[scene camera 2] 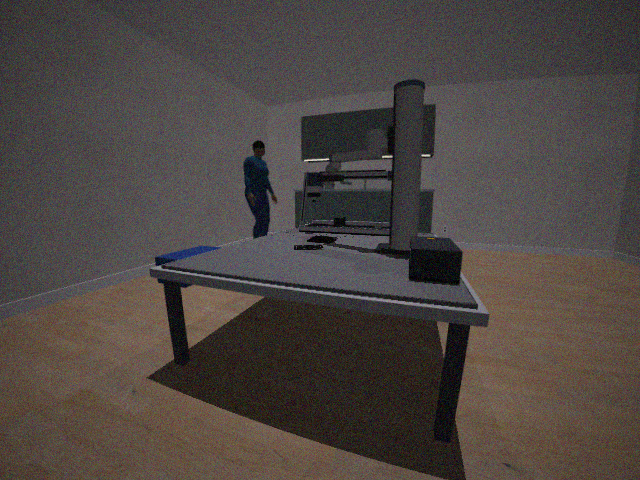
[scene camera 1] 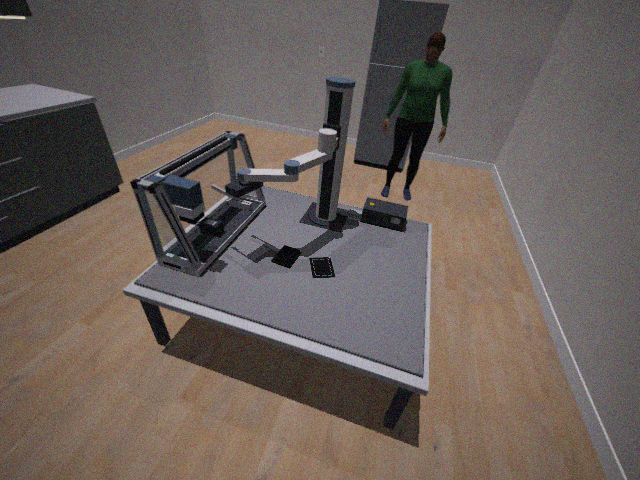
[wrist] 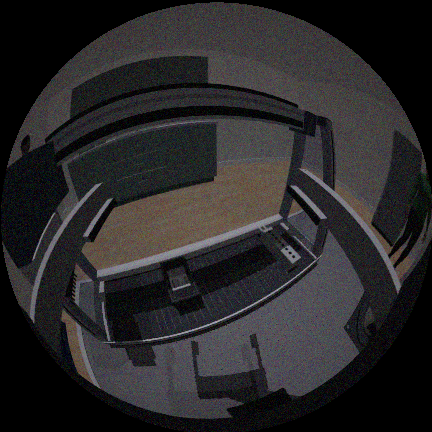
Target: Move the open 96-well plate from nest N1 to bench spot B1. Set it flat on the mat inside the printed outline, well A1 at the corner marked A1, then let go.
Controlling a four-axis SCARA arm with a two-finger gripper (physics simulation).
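Where they show: gripper, fingertip midpoint: [scene camera 1: 224,180] [wrist: 198,179]; arm's base, origin of the base link: [scene camera 2: 402,251] [scene camera 1: 325,217] [wrist: 369,321].
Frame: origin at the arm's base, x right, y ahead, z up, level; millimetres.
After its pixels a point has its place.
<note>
My gripper [scene camera 1: 225,179] @[z 406, x 476, y 486 mm] [wrist: 198,179] @[z 406, x 476, y 486 mm] is open and empty. It hangs high above the bench beside the gantry frame, with its fingers pointing toward the frame. In the wrist view a small dark holder [wrist: 181,287] @[z 132, x 545, y 530 mm] with a light-edged inside stands on the deck, below and apart from the fingers; it also shows in scene camera 1 [scene camera 1: 211,224]. I cannot tell whether this is nest N1 or whether the open plate is in it. A small black mat [scene camera 1: 322,267] @[z 14, x -137, y 529 mm] [scene camera 2: 308,247] @[z 15, x -144, y 524 mm] with a printed white outline lies on the bench. The A1 mark is too small to read.
A flat black square [scene camera 1: 285,256] @[z 34, x 88, y 544 mm] [scene camera 2: 321,239] @[z 32, x 45, y 510 mm] lies beside the outlined mat. The gantry frame [scene camera 1: 193,148] @[z 513, x 699, y 412 mm] [wrist: 190,100] @[z 483, x 623, y 447 mm] carries a blue-grey box [scene camera 1: 181,193] @[z 466, x 512, y 778 mm]. A dark box [scene camera 1: 384,213] @[z 123, x -401, y -38 mm] [scene camera 2: 435,260] @[z 91, x -551, y -119 mm] stands near the arm's column [scene camera 1: 328,170] @[z 402, x -3, y 77 mm] [scene camera 2: 407,170] @[z 444, x -75, y -5 mm]. People stand beyond the bench.
</note>
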